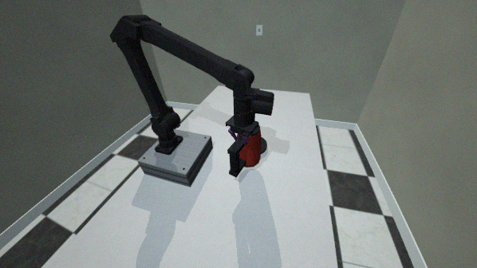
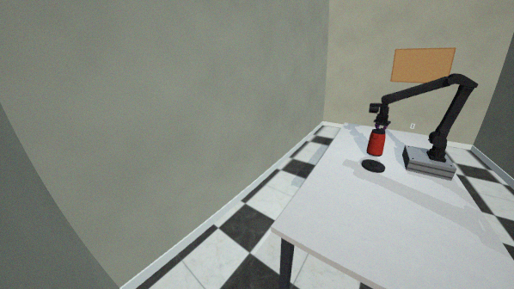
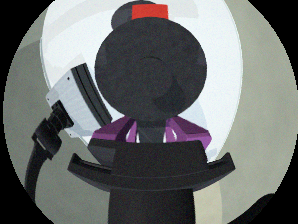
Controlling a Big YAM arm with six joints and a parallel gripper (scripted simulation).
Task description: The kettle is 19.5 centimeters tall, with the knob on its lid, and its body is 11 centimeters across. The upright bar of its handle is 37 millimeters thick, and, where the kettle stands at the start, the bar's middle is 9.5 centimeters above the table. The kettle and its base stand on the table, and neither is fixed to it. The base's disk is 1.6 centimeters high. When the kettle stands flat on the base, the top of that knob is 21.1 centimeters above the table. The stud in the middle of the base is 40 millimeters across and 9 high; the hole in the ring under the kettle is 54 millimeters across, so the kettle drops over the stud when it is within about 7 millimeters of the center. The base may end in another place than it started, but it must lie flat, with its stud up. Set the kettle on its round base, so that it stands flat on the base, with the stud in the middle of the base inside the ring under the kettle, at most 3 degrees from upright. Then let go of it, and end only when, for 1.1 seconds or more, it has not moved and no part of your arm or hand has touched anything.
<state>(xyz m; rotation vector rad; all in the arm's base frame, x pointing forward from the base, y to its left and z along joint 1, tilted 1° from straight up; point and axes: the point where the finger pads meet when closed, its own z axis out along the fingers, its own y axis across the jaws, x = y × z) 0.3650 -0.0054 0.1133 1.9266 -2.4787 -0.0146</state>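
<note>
The red kettle lies 50 mm below my hand, 30 mm to the left of it and 10 mm ahead of it. The rest, counted from my hand: round black base: 190 mm to the left, 180 mm below, 10 mm ahead.
</note>
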